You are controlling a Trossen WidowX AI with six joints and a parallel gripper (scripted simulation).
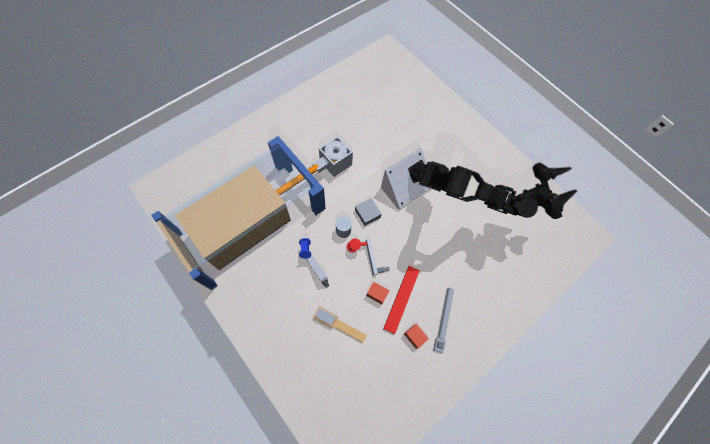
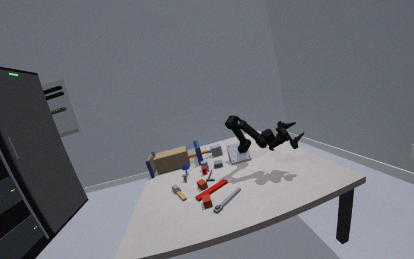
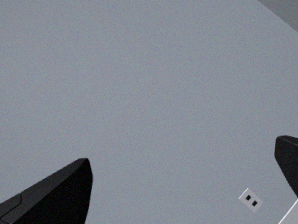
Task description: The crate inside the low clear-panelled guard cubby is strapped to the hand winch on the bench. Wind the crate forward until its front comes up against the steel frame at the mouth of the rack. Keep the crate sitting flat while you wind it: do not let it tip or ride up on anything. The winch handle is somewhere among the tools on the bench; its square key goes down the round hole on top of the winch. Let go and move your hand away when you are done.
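Right now the red-knobbed handle is 610 mm ahead of my gripper tip, 230 mm to the right of it and 250 mm below it. Round my gripper tip: red knob: 620 mm ahead, 270 mm to the right, 240 mm below; then red bar: 600 mm ahead, 40 mm to the right, 260 mm below; then grey block: 510 mm ahead, 350 mm to the right, 250 mm below.
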